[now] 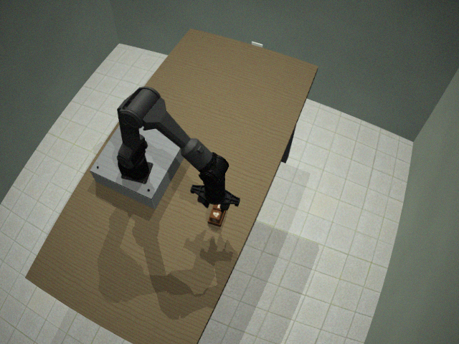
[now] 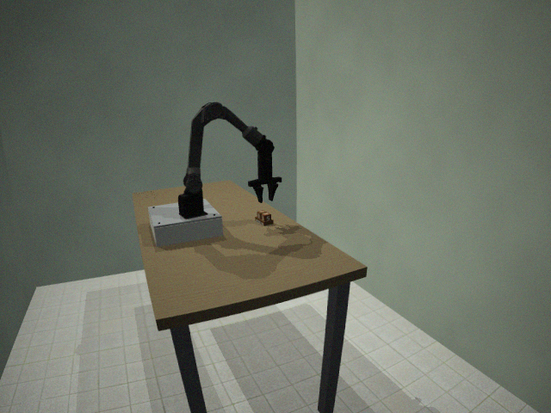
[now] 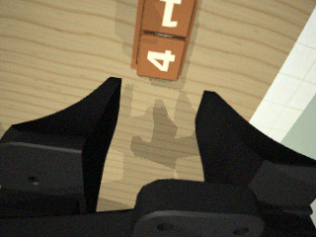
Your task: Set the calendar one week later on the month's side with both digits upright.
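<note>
Right now my hand is 70 mm above the cube. Also, from my hand: brown tray (20 mm to the left, 90 mm below).
</note>
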